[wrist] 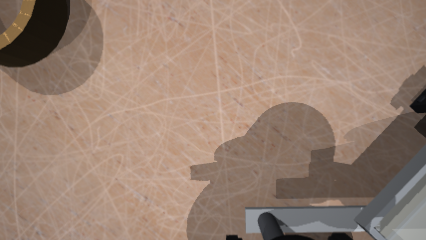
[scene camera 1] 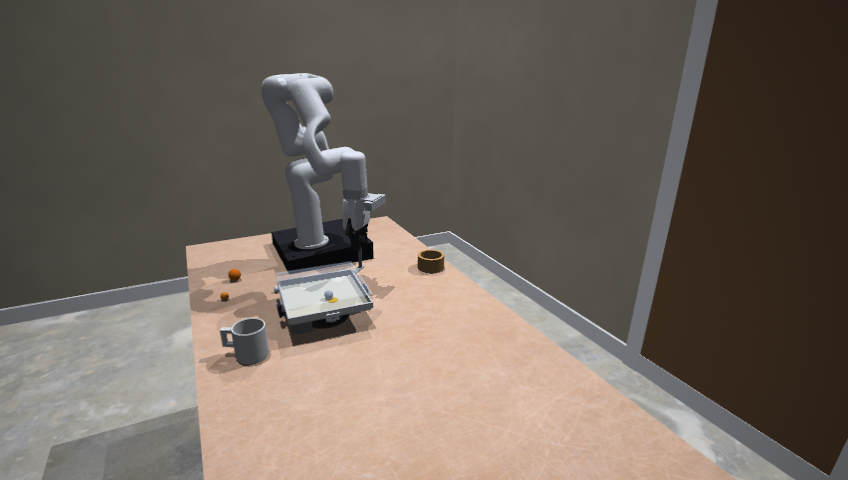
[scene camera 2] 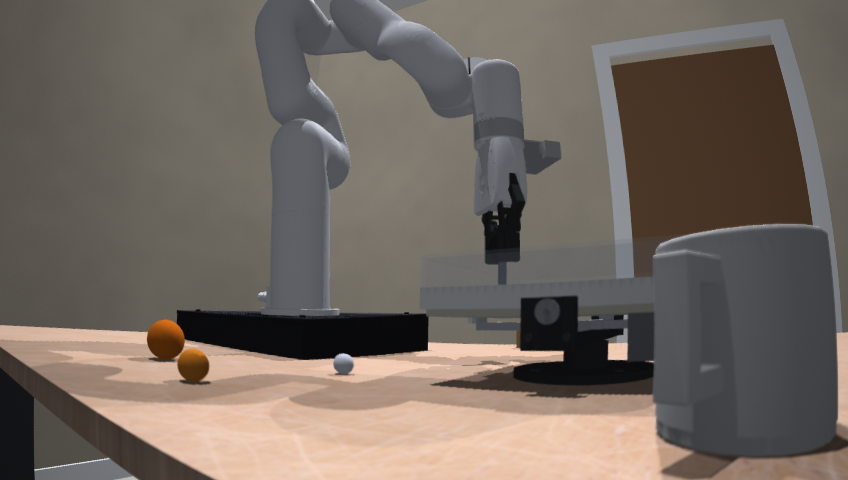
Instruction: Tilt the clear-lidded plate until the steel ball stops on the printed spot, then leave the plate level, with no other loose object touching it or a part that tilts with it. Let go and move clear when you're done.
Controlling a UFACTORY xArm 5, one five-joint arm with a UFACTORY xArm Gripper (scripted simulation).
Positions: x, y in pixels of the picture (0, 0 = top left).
Scene:
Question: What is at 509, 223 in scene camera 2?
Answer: My gripper.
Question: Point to a grey mug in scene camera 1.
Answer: At 252, 348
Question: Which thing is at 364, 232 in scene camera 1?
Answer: My gripper.

